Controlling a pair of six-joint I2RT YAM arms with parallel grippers.
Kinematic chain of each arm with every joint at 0, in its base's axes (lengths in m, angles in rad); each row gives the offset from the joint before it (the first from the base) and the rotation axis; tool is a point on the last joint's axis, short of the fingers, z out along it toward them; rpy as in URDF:
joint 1: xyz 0 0 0.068 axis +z
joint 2: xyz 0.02 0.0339 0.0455 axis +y
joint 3: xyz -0.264 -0.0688 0 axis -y
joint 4: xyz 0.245 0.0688 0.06 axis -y
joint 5: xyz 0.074 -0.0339 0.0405 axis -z
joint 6: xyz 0.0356 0 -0.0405 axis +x
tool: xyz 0 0 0 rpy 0 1.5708 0
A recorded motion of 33 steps. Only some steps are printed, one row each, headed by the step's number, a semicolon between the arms.
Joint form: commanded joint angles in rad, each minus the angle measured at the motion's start. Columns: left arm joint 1, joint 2, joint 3, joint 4, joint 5, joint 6; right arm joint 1, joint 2, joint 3, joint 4, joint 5, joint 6.
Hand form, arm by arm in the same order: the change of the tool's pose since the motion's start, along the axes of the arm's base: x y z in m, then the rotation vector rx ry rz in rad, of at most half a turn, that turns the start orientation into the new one. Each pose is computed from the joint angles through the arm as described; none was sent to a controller.
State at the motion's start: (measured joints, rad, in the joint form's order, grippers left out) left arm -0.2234 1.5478 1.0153 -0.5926 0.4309 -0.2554; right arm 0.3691 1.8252 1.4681 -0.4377 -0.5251 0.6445
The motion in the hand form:
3: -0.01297 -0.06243 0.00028 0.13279 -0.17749 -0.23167; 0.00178 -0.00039 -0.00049 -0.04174 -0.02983 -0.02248
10: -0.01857 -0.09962 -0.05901 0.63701 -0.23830 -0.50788; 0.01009 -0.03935 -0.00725 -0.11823 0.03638 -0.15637
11: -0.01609 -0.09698 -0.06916 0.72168 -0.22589 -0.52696; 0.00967 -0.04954 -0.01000 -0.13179 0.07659 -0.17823
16: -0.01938 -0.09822 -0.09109 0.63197 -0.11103 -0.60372; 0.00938 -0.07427 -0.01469 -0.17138 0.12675 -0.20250
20: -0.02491 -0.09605 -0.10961 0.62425 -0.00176 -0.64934; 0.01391 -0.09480 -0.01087 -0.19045 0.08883 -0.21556
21: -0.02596 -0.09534 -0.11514 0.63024 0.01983 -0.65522; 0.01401 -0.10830 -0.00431 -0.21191 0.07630 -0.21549
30: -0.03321 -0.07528 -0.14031 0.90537 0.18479 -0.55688; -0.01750 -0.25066 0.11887 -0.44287 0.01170 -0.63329
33: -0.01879 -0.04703 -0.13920 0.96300 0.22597 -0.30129; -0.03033 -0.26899 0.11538 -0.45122 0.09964 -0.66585
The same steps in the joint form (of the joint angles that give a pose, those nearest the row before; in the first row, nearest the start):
3: -0.2235 0.0095 -0.0011 0.0999 -0.1575 0.1003; 0.0015 0.0027 0.0031 0.0027 0.0523 -0.0202
10: -0.3788 0.2052 -0.0012 0.1083 -0.5718 0.3910; -0.0900 0.0027 0.0031 -0.0816 0.1190 -0.0202
11: -0.3750 0.2392 -0.0011 0.1049 -0.6382 0.4276; -0.1141 0.0027 0.0030 -0.1228 0.1190 -0.0202
16: -0.3700 0.3059 -0.0012 0.0748 -0.5108 0.4341; -0.1743 0.0027 0.0031 -0.1991 0.1186 -0.0652
20: -0.3697 0.3635 -0.0019 0.0255 -0.4711 0.4379; -0.2274 -0.0008 0.0118 -0.2022 0.1186 -0.1232
21: -0.3697 0.3803 -0.0042 0.0221 -0.4711 0.4375; -0.2613 -0.0072 0.0324 -0.2407 0.1186 -0.1701
30: -0.3552 0.4692 -0.0096 -0.0946 -0.7053 0.3334; -0.6214 -0.0572 0.4620 -0.6558 0.3464 -0.2815
33: -0.2598 0.4692 -0.0096 -0.1034 -0.7942 0.1816; -0.6794 -0.0572 0.4677 -0.7397 0.3464 -0.2903

